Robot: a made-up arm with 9 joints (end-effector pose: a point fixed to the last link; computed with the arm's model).
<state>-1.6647 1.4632 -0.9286 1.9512 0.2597 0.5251 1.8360 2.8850 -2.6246</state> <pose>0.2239 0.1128 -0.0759 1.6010 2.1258 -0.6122</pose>
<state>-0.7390 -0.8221 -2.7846 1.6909 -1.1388 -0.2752 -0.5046 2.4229 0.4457</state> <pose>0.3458 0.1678 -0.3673 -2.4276 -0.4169 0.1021</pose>
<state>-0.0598 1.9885 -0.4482 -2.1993 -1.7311 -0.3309 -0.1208 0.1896 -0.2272</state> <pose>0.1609 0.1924 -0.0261 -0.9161 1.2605 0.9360</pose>
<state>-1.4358 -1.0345 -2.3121 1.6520 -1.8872 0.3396 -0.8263 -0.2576 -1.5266</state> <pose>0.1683 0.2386 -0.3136 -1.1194 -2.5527 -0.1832</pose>
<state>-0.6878 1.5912 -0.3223 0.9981 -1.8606 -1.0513 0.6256 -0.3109 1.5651</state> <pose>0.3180 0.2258 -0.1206 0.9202 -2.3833 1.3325</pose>
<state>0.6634 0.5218 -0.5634 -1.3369 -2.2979 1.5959 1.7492 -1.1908 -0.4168</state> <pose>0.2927 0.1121 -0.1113 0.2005 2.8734 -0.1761</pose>
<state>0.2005 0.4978 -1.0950 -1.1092 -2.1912 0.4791 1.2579 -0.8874 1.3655</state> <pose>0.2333 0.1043 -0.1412 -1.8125 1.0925 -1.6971</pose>
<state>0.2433 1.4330 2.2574 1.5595 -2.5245 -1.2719 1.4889 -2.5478 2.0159</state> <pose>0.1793 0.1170 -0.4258 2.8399 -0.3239 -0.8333</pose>
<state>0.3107 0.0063 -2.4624 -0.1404 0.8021 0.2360 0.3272 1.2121 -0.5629</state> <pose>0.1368 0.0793 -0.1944 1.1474 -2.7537 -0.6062</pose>
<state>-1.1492 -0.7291 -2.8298 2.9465 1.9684 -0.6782 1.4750 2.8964 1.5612</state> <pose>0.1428 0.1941 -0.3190 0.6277 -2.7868 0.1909</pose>
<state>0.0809 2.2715 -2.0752 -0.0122 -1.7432 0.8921 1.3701 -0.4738 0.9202</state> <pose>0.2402 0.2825 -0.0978 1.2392 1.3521 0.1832</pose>
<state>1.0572 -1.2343 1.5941 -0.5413 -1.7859 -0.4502 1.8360 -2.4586 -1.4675</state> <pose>0.2598 0.0606 -0.2009 0.1185 -0.8608 0.8685</pose>
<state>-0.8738 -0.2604 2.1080 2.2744 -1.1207 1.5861 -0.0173 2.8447 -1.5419</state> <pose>0.0436 0.0959 -0.3574 0.8848 1.0024 -1.1395</pose>
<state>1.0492 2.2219 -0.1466 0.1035 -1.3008 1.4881 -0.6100 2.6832 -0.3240</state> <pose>0.3403 0.0938 0.0614 -0.8199 -1.3604 -1.1915</pose>
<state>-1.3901 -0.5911 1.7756 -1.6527 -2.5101 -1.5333 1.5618 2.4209 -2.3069</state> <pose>-0.0760 0.1390 -0.1337 -2.0338 1.4806 0.2738</pose>
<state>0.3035 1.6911 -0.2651 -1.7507 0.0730 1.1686 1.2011 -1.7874 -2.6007</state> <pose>0.2007 0.0775 -0.0761 0.0577 -0.2537 1.3760</pose>
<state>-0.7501 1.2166 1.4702 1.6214 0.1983 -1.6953 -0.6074 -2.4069 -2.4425</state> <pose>0.0246 0.0338 -0.4344 1.1129 -0.5440 0.5608</pose>
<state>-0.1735 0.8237 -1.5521 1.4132 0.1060 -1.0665 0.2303 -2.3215 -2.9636</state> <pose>0.2804 0.0691 0.1183 0.5924 1.5800 0.3483</pose>
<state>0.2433 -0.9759 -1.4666 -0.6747 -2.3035 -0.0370 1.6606 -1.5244 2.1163</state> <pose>0.2901 0.0827 -0.1190 -0.6096 -1.4272 -0.9663</pose>
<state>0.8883 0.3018 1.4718 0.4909 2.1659 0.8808 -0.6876 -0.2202 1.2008</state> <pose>0.3700 0.0524 -0.3131 0.1621 -1.3862 0.5556</pose>
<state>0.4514 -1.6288 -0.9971 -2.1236 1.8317 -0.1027 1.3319 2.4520 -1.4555</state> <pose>0.3391 0.1496 -0.0232 -0.5267 0.4301 1.4512</pose>
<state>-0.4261 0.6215 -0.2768 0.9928 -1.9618 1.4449 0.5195 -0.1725 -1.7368</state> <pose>0.1757 0.2496 -0.0036 1.4589 0.2714 -1.0174</pose>
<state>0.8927 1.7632 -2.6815 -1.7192 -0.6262 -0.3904 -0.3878 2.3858 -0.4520</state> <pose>0.3867 0.1258 -0.2707 -2.0844 1.1903 -0.0920</pose>
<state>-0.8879 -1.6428 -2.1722 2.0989 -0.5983 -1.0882 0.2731 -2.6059 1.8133</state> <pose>0.1461 0.4311 -0.1140 -0.8130 -0.9864 -0.1620</pose>
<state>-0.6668 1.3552 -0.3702 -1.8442 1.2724 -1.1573 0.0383 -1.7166 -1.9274</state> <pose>0.0707 0.1902 -0.1482 -0.9227 -0.8642 -0.4690</pose>
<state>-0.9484 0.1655 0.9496 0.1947 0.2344 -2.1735 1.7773 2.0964 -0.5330</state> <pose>-0.0485 0.1812 -0.1355 -0.8994 1.1421 0.7201</pose>
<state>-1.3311 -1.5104 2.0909 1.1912 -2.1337 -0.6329 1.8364 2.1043 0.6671</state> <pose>0.0009 0.0236 -0.3449 -0.1940 2.2437 0.1941</pose>
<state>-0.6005 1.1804 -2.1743 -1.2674 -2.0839 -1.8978 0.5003 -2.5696 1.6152</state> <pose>-0.0235 0.1142 -0.2252 1.8815 -2.0380 -0.8916</pose>
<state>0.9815 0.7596 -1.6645 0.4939 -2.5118 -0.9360 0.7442 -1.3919 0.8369</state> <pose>0.1824 0.1737 0.0140 -0.0872 0.2816 -1.3661</pose>
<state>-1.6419 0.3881 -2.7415 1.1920 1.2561 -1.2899 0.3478 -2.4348 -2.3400</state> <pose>0.2524 0.0064 -0.1844 0.9273 -2.5712 -0.6296</pose>
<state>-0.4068 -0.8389 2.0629 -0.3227 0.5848 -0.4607 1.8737 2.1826 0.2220</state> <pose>0.1646 0.1291 -0.2621 -1.1111 1.6359 1.1118</pose>
